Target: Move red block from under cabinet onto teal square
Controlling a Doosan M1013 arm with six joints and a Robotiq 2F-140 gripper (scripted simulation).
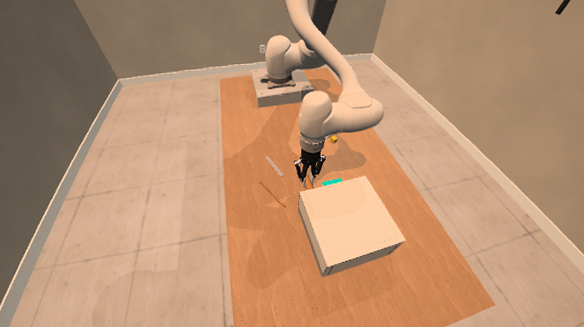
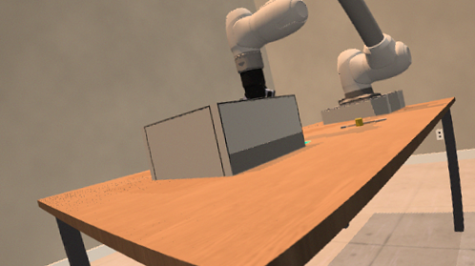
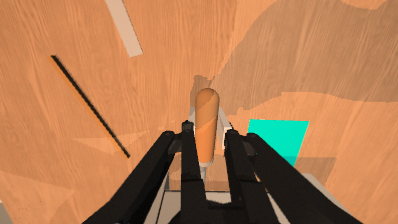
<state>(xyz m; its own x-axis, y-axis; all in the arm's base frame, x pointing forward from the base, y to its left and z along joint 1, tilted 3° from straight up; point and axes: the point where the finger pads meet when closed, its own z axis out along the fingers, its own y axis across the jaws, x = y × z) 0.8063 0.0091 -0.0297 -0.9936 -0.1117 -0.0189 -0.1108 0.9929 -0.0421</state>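
Right now my hand is 4 cm short of the teal square, 12 cm to the right of it and 4 cm above it. From my hand the other things lie so: flat grey strip 14 cm behind, 13 cm to the right, 4 cm below; then thin stick 2 cm ahead, 16 cm to the right, 3 cm below; then screwdriver 13 cm ahead, 5 cm to the left, 2 cm below.
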